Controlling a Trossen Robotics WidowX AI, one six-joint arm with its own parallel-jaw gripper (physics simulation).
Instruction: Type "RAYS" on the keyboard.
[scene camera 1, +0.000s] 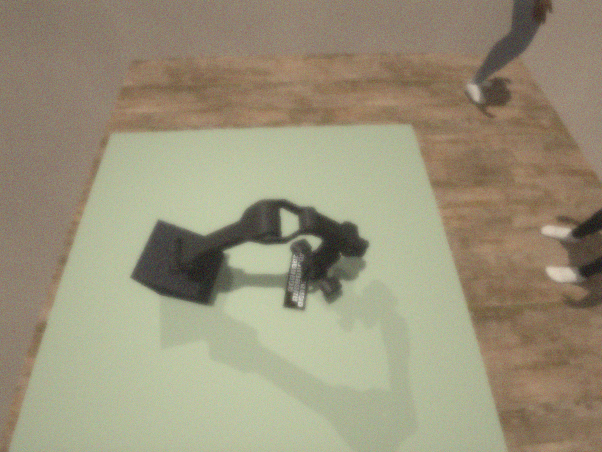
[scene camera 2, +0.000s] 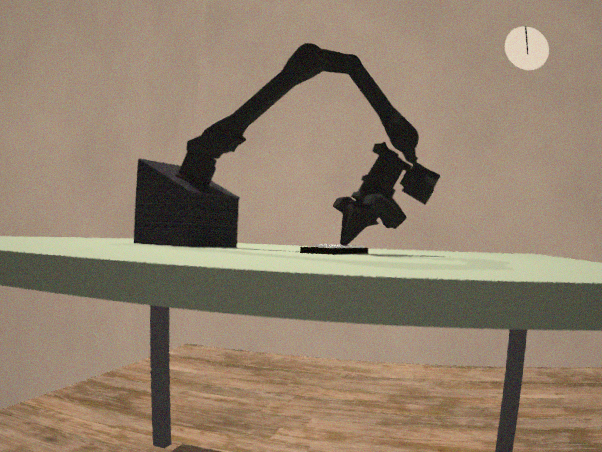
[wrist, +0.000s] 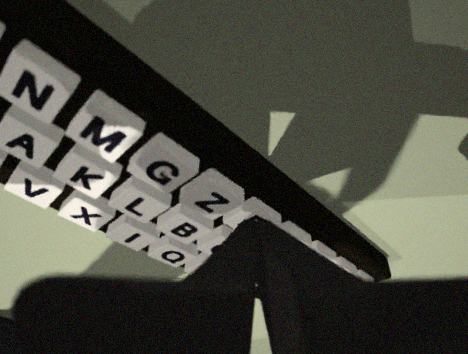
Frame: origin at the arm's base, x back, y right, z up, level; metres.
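Where they show: gripper, fingertip midpoint: (scene camera 1: 303, 281) (scene camera 2: 342, 245) (wrist: 254, 232); arm's base at its link origin: (scene camera 1: 181, 261) (scene camera 2: 191, 180).
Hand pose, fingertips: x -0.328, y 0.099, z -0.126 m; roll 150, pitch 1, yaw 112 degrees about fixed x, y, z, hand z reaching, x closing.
Each offset is from my fingertips to the top centre of the thing.
The black keyboard {dx +0.011, dy -0.018, dz +0.000 m} (scene camera 1: 295, 285) (scene camera 2: 334, 250) (wrist: 210, 135) with white keys lies flat on the table. My gripper (scene camera 2: 345, 243) (wrist: 254, 232) is shut and empty, pointing down with its tips at key-top height over the keyboard. In the wrist view the tips overlap the key {dx -0.003, dy -0.002, dz -0.001 m} (wrist: 265, 207) just past the Z key {dx -0.010, dy -0.019, dz +0.000 m} (wrist: 212, 201), in the row N, M, G, Z; its letter cannot be read. Whether they touch it is unclear. The A key {dx -0.012, dy -0.074, dz +0.000 m} (wrist: 21, 145) is at the left, below N. My fingers hide several keys; no R, Y or S is readable.
The arm's dark base block (scene camera 1: 175, 265) (scene camera 2: 185, 220) stands left of the keyboard on the green table (scene camera 1: 225, 165) (scene camera 2: 300, 295). Legs of a person (scene camera 1: 515, 42) show on the wooden floor at top right, and white shoes (scene camera 1: 557, 232) at the right edge.
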